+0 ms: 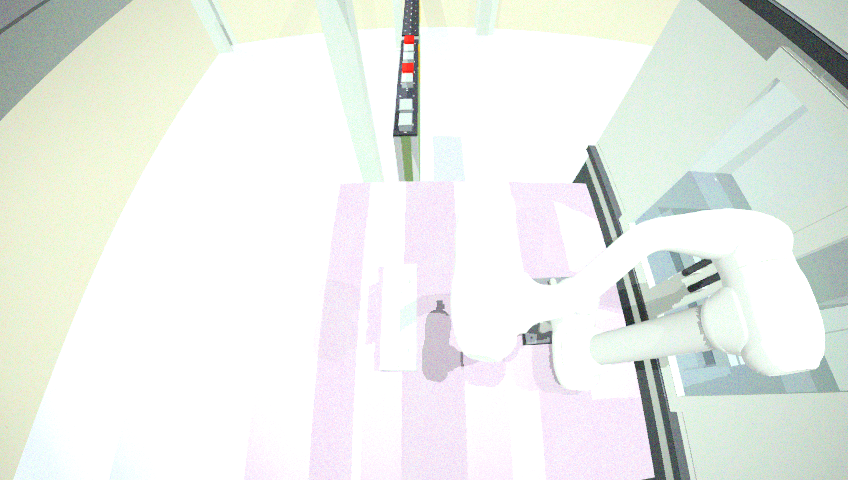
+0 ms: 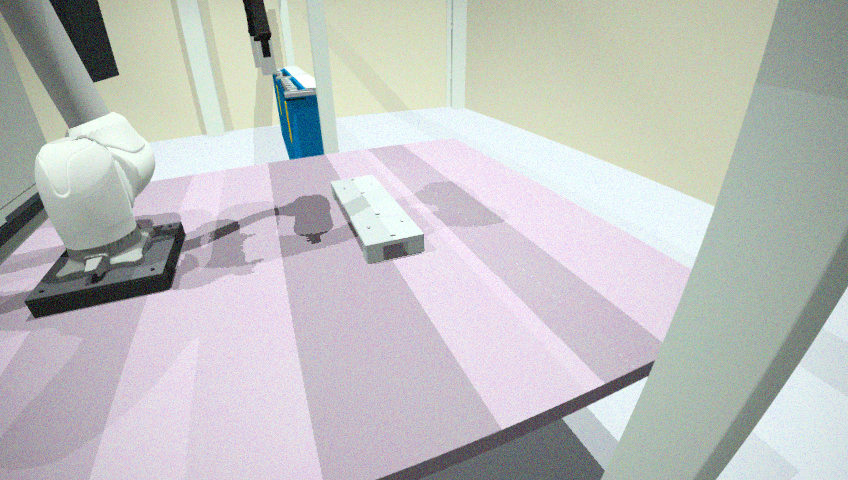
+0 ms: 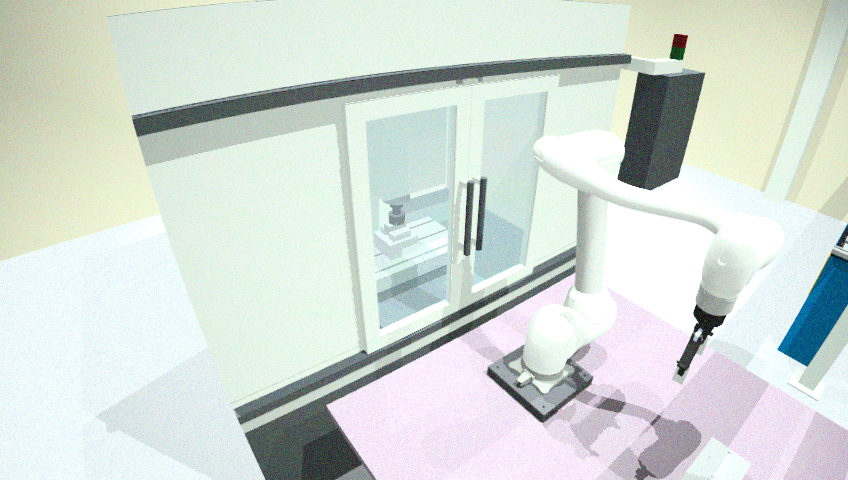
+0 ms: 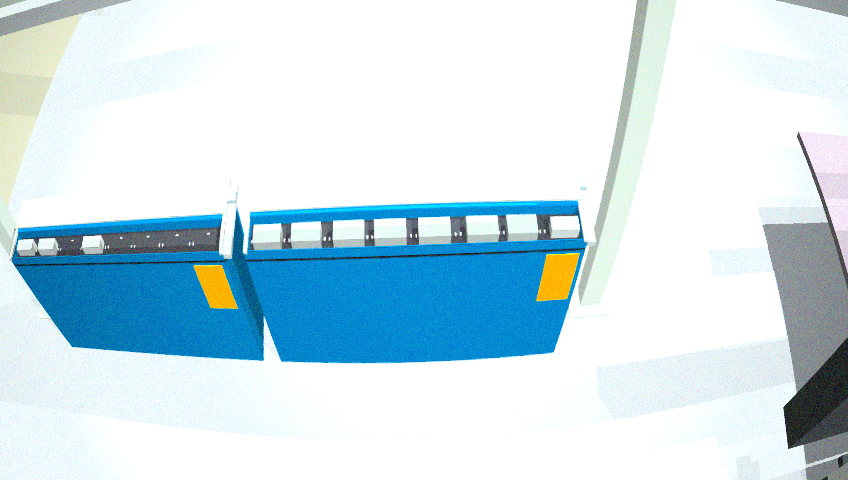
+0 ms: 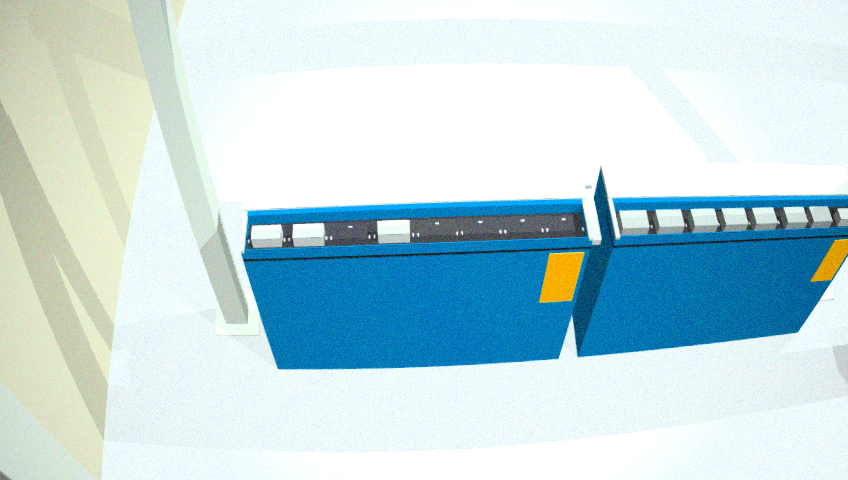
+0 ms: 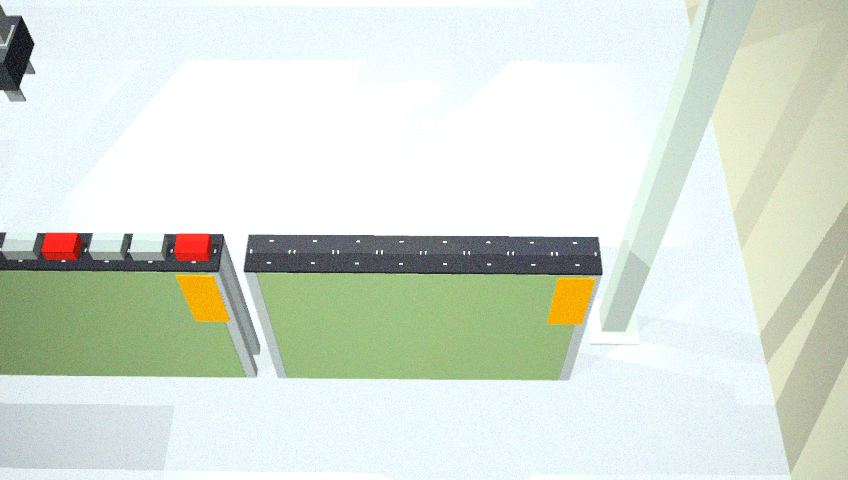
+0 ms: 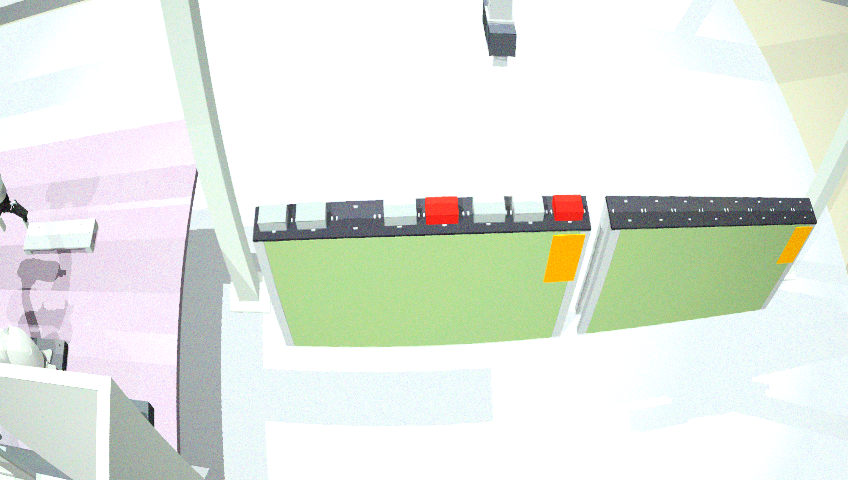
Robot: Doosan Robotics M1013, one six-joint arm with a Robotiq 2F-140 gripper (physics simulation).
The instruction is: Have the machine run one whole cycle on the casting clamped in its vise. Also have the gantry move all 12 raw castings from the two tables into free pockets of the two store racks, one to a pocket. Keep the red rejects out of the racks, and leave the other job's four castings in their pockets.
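Places are measured from the arm's base along level axes (x ahead, y left, z up), in millimetres.
Pixels of known places: gripper, fingertip midpoint: (image 2: 265,70) (image 7: 16,227); arm's base, origin of the base link: (image 2: 110,254) (image 3: 541,369).
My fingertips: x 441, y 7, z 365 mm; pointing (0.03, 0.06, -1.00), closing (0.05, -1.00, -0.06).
Note:
Ahead of a thing's pixels: the offset from my fingertips to its top centre. Level surfaces: height alone.
My gripper (image 2: 264,56) (image 3: 681,373) is open and empty, hanging above the pink table. The machine doors (image 3: 355,237) are closed; through the glass, a pale casting (image 3: 398,233) sits in the vise under the spindle (image 3: 396,214). The gantry gripper (image 6: 21,83) (image 7: 499,61) is high up with nothing between its fingers. The near table (image 7: 416,233) holds several grey castings @(dx +167, dy -1242, dz -309 mm) (image 7: 310,215) and two red rejects @(dx +153, dy -1662, dz -309 mm) (image 7: 441,210) (image 7: 567,207). The far table @(dz -359 mm) (image 6: 422,267) holds none. One rack (image 4: 416,309) shows a casting in every visible pocket; the other rack (image 5: 416,309) holds three castings (image 5: 266,236) (image 5: 308,234) (image 5: 393,231).
A pale drilled block @(dx +209, dy -30, dz -355 mm) (image 2: 380,214) (image 7: 59,234) lies on the pink table (image 2: 380,333). The arm's black base plate (image 2: 101,291) (image 3: 541,410) stands near the machine. Gantry posts (image 4: 618,160) (image 5: 190,166) (image 6: 666,178) (image 7: 208,148) stand near the racks and tables. A dark control panel (image 3: 660,130) hangs beside the machine.

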